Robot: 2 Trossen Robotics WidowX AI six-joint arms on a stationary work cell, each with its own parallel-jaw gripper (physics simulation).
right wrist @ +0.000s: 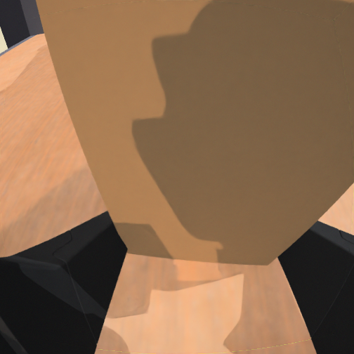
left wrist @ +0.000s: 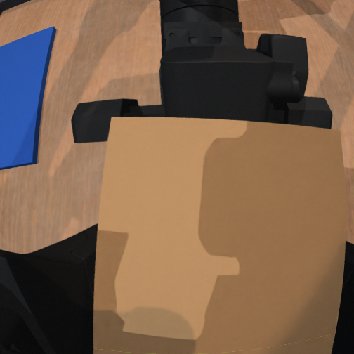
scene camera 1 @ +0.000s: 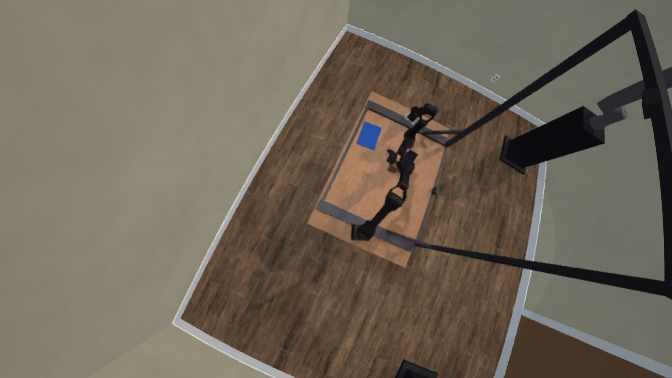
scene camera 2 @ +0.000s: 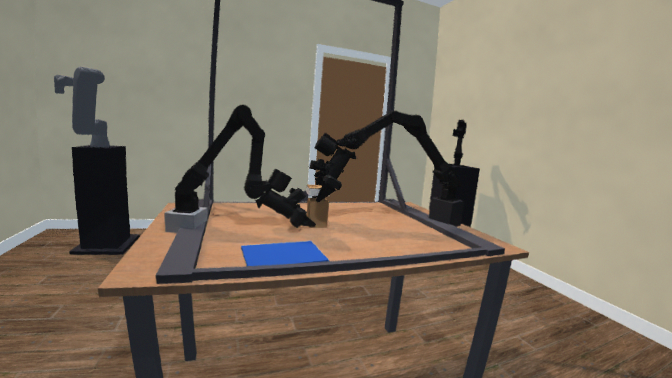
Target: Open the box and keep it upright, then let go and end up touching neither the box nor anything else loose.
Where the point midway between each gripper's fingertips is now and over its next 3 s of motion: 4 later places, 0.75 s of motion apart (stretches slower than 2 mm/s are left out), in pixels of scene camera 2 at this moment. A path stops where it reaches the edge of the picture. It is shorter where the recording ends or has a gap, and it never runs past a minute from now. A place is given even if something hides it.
My left gripper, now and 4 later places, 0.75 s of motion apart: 315,199; 329,199; 368,199; 365,223; 364,227
My right gripper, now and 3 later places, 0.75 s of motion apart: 313,222; 304,215; 296,208; 280,169
